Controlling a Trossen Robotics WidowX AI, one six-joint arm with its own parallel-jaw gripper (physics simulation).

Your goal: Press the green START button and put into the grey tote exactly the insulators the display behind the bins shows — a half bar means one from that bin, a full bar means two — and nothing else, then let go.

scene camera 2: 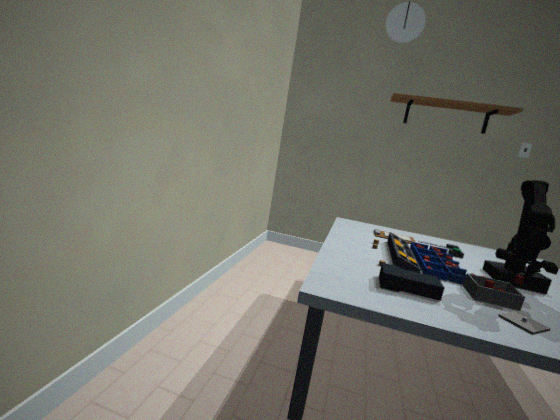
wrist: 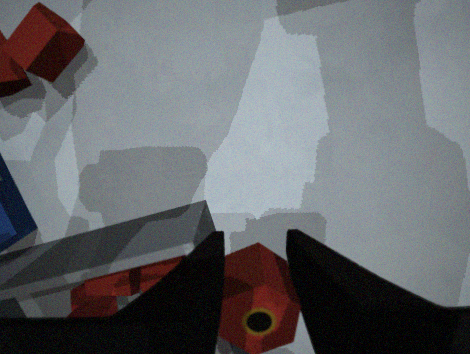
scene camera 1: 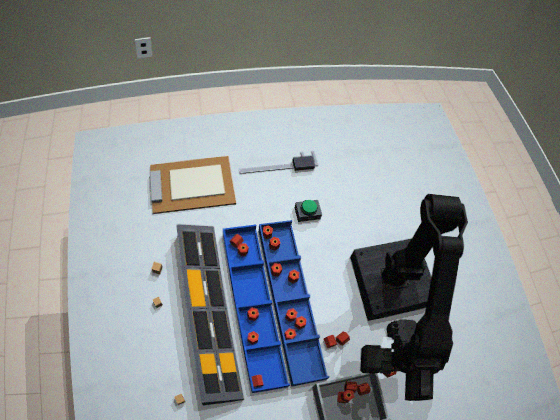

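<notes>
My gripper (wrist: 255, 241) is shut on a red insulator (wrist: 260, 292) (scene camera 1: 390, 373) with a yellow-ringed hole. It is beside the right wall of the grey tote (scene camera 1: 318, 402) (scene camera 2: 492, 295) (wrist: 125, 245), not over its inside; in scene camera 1 the arm hides the fingertips. Several red insulators (scene camera 1: 351, 386) lie in the tote. The display (scene camera 1: 222, 400) (scene camera 2: 402, 252) shows a full orange bar in its second row, left, and half bars on both sides of its fourth row. The blue bins (scene camera 1: 250, 285) (scene camera 1: 307, 361) hold red insulators in several compartments. The green START button (scene camera 1: 309, 207) stands behind them.
Two red pieces (scene camera 1: 330, 341) (scene camera 1: 342, 338) lie on the table between bins and arm base (scene camera 1: 370, 285). A clipboard (scene camera 1: 192, 204), a caliper (scene camera 1: 267, 168) and small wooden cubes (scene camera 1: 157, 267) lie around the bins. A black box (scene camera 2: 410, 282) stands near the tote.
</notes>
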